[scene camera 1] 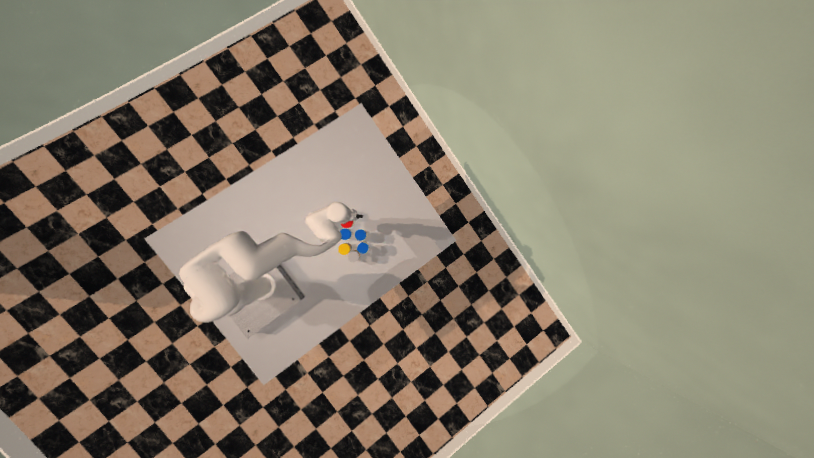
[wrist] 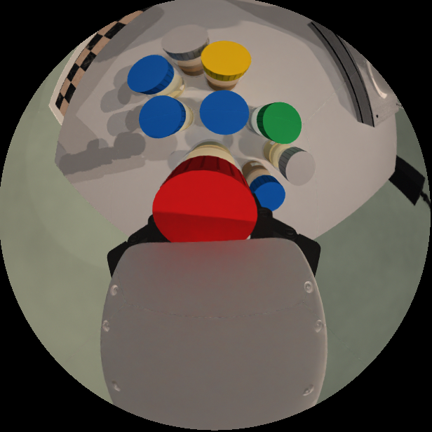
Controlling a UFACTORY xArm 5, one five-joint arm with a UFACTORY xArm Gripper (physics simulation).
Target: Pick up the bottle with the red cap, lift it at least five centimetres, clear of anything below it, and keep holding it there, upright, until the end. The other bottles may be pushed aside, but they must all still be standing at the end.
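Pixels of known places: arm's base, link origin: (scene camera 1: 262,285).
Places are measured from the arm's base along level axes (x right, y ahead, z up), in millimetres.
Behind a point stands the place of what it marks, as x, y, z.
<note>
The bottle with the red cap (scene camera 1: 346,223) @(1, 507, 145) (wrist: 205,200) is between the fingers of my gripper (scene camera 1: 354,217) @(-24, 524, 81) (wrist: 210,194), which is shut on it. It looks upright and is held well above the table; its lower part is mostly hidden beneath its cap. The other bottles stand on the table below: a yellow-capped one (scene camera 1: 344,248) @(85, 420, 38) (wrist: 226,59), a green-capped one (wrist: 279,123), two grey-capped ones (wrist: 185,41) (wrist: 300,166), and several blue-capped ones (scene camera 1: 344,234) @(30, 460, 38) (scene camera 1: 360,234) @(75, 522, 37) (scene camera 1: 362,247) @(133, 492, 37) (wrist: 224,112) (wrist: 162,117) (wrist: 150,75) (wrist: 270,194).
The pale table top (scene camera 1: 307,165) @(-378, 509, -68) lies on a checkered floor (scene camera 1: 392,364). The white arm (scene camera 1: 244,256) @(-48, 267, 562) reaches across it from the left. A dark bar (scene camera 1: 290,281) @(61, 103, -30) (wrist: 345,75) lies near the arm's base. The standing bottles are beside and beyond the held bottle in the wrist view.
</note>
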